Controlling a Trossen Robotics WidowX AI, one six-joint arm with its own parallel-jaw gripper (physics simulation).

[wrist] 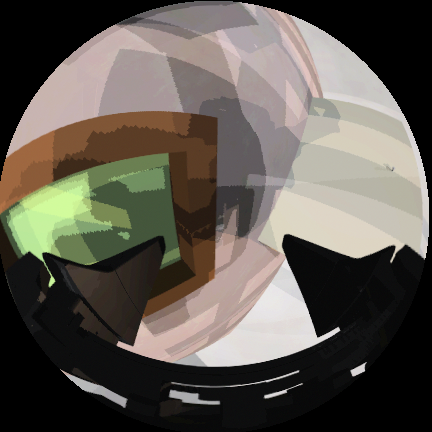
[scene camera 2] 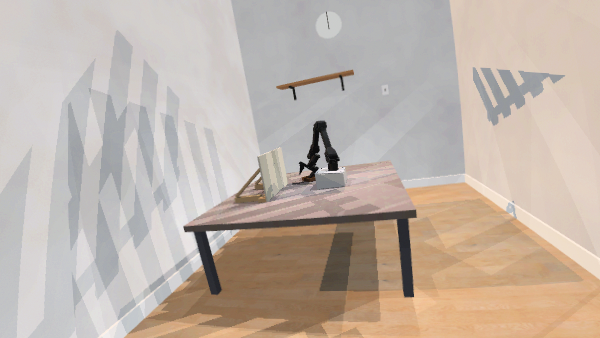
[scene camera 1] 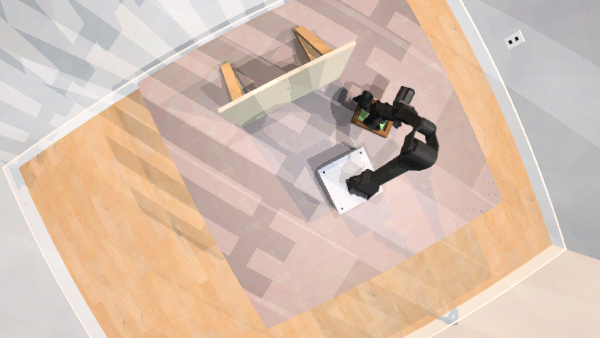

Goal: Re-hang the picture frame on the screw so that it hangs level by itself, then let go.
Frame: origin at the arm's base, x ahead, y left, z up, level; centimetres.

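Where they show: gripper, fingertip midpoint: (wrist: 225, 241) (scene camera 2: 303, 177); arm's base at its link origin: (scene camera 2: 333, 169) (scene camera 1: 355, 184).
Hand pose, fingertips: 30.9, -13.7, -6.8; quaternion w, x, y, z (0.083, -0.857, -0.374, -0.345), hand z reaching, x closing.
Things, the pixels of their top centre, and the offset from my fingertips, as dx, dy, dz. Level surfaces: height alone.
- picture frame at its top centre: (wrist: 85, 270) (scene camera 1: 375, 116) (scene camera 2: 313, 175) -6.9, -5.5, -0.7
- small screw at its top centre: (wrist: 393, 169) (scene camera 1: 290, 87) +9.7, +26.9, +18.7
- table at its surface level: dz -3.7
The picture frame (scene camera 1: 371, 131) (scene camera 2: 308, 178) (wrist: 202, 165), brown wood around a green picture, is low at the table to the right of the board in scene camera 1; its exact tilt is unclear. My gripper (scene camera 1: 361, 112) (scene camera 2: 303, 171) (wrist: 225, 241) is open and empty at the frame. In the wrist view one finger overlaps the frame's lower part and the other is beyond its right edge. The small screw (scene camera 1: 289, 88) (wrist: 389, 168) sticks out of the pale upright board (scene camera 1: 325, 72) (scene camera 2: 272, 172) (wrist: 345, 200), apart from the frame. The arm partly hides the frame.
Two wooden braces (scene camera 1: 231, 82) (scene camera 1: 312, 45) stand behind the board. The arm's white base box (scene camera 1: 332, 187) (scene camera 2: 330, 180) is on the table (scene camera 1: 225, 215) (scene camera 2: 300, 215), near the frame. A wall shelf (scene camera 2: 315, 80) hangs on the back wall in scene camera 2.
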